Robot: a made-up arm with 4 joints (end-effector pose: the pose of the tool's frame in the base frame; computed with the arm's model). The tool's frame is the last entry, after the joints. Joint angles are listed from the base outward.
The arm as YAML. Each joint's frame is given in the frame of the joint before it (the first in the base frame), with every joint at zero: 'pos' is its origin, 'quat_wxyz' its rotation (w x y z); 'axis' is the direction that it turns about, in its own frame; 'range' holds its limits. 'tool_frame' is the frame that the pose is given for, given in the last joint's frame.
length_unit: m
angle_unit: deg
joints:
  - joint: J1
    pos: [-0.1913, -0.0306, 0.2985]
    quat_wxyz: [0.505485, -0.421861, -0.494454, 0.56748]
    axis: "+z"
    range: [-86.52, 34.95]
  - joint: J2
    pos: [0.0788, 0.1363, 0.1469]
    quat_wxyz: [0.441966, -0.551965, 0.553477, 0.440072]
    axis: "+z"
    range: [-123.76, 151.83]
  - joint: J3
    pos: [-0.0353, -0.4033, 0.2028]
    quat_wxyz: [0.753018, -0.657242, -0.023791, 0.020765]
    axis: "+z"
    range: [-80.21, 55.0]
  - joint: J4
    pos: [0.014, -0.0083, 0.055]
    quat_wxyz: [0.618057, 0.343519, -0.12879, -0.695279]
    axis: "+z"
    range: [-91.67, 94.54]
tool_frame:
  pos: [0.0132, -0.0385, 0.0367]
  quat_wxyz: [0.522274, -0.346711, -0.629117, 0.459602]
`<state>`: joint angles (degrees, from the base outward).
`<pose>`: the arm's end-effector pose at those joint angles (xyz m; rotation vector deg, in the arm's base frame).
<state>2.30 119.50 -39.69 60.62</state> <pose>0.0031 -0.0265 -0.0319 -35.35 -3.26 -170.88</pose>
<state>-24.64 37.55 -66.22 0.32</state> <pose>-0.2272 0.4520 0.2158 21.37 85.71 -73.13</pose>
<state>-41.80 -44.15 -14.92 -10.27</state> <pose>-0.6614 0.3911 0.2479 45.17 32.96 -9.17</pose>
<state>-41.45 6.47 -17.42 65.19</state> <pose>-0.3854 0.5326 0.3188 25.03 -21.11 -87.42</pose>
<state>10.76 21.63 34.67 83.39</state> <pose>-0.2799 0.2887 -0.1243 2.16 -130.15 -75.57</pose>
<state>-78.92 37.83 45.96 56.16</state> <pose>-0.0956 0.3874 0.5755 13.05 -23.82 -156.61</pose>
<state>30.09 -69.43 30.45 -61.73</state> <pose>-0.6655 -0.1897 -0.0601 -17.66 51.08 25.45</pose>
